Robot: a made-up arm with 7 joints. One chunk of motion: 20 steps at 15 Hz.
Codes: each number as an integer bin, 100 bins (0 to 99) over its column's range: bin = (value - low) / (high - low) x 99, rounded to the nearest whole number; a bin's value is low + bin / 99 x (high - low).
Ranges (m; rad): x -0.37..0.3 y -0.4..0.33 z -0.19..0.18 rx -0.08..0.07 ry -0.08..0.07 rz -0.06..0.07
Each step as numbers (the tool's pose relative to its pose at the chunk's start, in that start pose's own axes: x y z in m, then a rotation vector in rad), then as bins.
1 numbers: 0.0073 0.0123 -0.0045 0.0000 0.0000 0.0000
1 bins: 56 56 50 53 53 46
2 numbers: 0.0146 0.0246 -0.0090 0.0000 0.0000 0.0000
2 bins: 57 58 48 53 53 46
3 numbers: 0.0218 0.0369 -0.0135 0.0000 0.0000 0.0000
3 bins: 58 59 47 53 53 46
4 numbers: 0.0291 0.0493 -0.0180 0.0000 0.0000 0.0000
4 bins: 59 61 46 53 53 46
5 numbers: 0.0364 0.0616 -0.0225 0.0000 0.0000 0.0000
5 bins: 60 63 45 53 53 46
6 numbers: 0.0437 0.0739 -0.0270 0.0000 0.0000 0.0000
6 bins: 61 64 44 53 53 46
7 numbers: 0.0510 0.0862 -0.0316 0.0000 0.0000 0.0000
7 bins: 62 66 42 53 53 46
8 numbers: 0.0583 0.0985 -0.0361 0.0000 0.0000 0.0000
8 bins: 63 68 41 53 53 46
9 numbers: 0.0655 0.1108 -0.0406 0.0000 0.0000 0.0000
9 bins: 64 69 40 53 53 46
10 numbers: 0.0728 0.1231 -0.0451 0.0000 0.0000 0.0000
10 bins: 65 71 39 53 53 46
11 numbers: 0.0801 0.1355 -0.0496 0.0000 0.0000 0.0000
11 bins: 67 73 38 53 53 46
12 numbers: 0.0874 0.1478 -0.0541 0.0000 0.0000 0.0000
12 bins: 68 74 36 53 53 46
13 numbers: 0.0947 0.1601 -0.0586 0.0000 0.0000 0.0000
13 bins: 69 76 35 53 53 46
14 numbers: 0.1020 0.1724 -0.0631 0.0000 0.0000 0.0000
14 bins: 70 78 34 53 53 46
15 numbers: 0.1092 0.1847 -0.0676 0.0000 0.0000 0.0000
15 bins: 71 79 33 53 53 46
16 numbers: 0.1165 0.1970 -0.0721 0.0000 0.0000 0.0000
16 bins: 72 81 32 53 53 46
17 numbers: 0.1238 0.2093 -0.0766 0.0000 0.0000 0.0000
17 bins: 73 83 30 53 53 46
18 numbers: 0.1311 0.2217 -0.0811 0.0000 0.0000 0.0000
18 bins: 74 84 29 53 53 46
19 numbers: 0.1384 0.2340 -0.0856 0.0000 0.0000 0.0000
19 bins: 75 86 28 53 53 46
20 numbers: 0.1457 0.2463 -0.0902 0.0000 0.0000 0.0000
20 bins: 76 88 27 53 53 46
